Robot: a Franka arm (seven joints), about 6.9 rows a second.
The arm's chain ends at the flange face. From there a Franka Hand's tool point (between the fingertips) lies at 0.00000 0.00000 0.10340 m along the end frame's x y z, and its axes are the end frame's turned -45 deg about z.
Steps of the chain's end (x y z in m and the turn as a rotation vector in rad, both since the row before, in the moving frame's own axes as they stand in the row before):
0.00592 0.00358 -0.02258 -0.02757 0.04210 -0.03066
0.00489 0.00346 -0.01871 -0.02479 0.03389 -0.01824
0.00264 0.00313 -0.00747 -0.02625 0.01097 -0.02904
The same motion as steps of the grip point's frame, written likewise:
0.00279 0.01179 -0.02271 -0.04926 0.01027 -0.03066
0.00172 0.01019 -0.01880 -0.04149 0.00643 -0.01824
-0.00142 0.00682 -0.00751 -0.02632 -0.01080 -0.02904

